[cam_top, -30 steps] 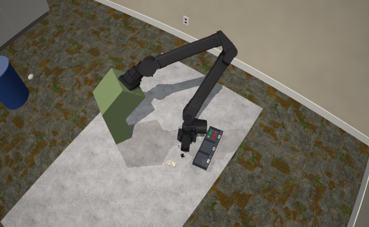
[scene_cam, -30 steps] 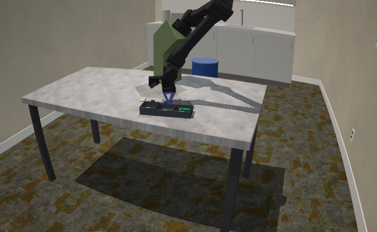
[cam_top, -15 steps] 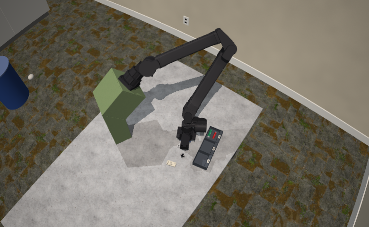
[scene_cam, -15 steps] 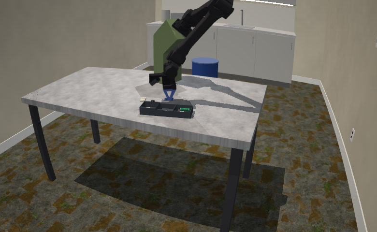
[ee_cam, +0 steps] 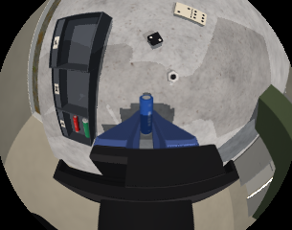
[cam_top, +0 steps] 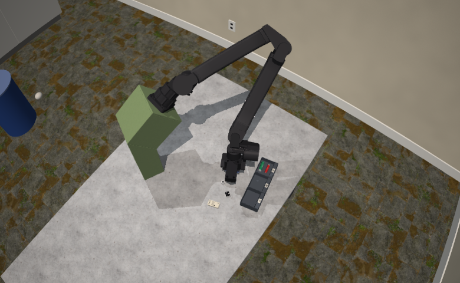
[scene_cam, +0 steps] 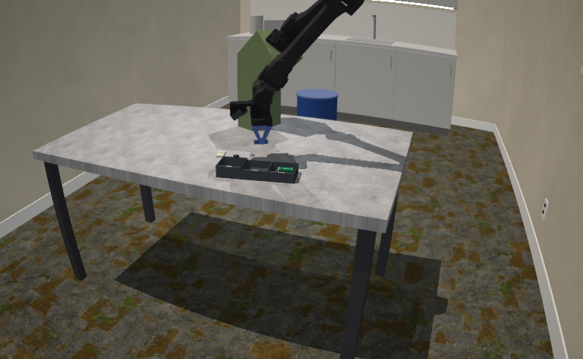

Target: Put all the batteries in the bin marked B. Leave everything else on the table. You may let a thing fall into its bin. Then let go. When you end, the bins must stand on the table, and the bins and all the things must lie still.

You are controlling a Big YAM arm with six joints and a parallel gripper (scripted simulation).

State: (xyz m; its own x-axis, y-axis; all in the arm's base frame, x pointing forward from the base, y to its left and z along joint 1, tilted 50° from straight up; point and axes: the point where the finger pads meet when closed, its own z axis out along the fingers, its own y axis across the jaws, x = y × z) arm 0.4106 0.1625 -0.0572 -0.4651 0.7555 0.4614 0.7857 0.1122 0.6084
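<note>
Now: hand 7 cm short of the green battery, 12 cm to the right of it and 5 cm above it. The rest, counted from my hand: white ring-shaped piece 2 cm behind, 5 cm to the right, 6 cm below; then black die 4 cm ahead, 8 cm to the right, 6 cm below; then blue battery right at my hand.
</note>
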